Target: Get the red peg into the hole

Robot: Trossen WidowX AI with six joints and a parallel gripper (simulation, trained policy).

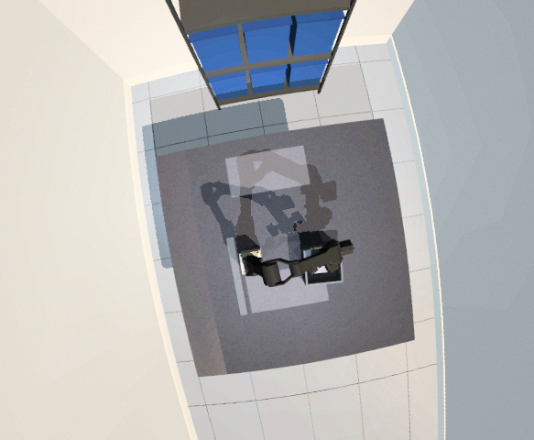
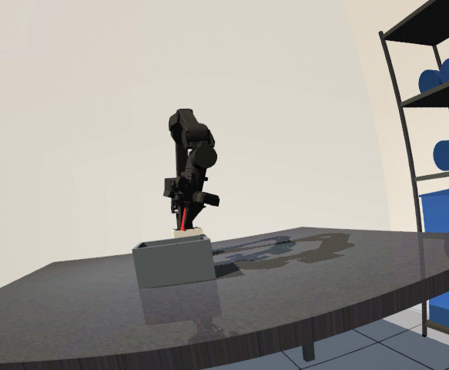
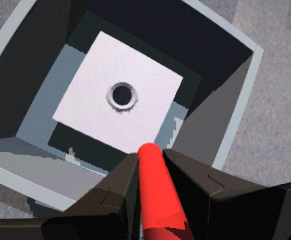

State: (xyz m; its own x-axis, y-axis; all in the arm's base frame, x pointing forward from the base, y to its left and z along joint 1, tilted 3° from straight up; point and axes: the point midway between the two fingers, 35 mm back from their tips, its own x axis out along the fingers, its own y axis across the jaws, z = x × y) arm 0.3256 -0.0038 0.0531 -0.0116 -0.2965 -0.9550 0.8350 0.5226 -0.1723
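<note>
Now: gripper tip 30 mm below the red peg and 10 mm to the right of it. Also, from my gripper tip: plate: 80 mm below, 40 mm to the right, 30 mm ahead; then grey box: 100 mm below, 40 mm to the right, 30 mm ahead.
</note>
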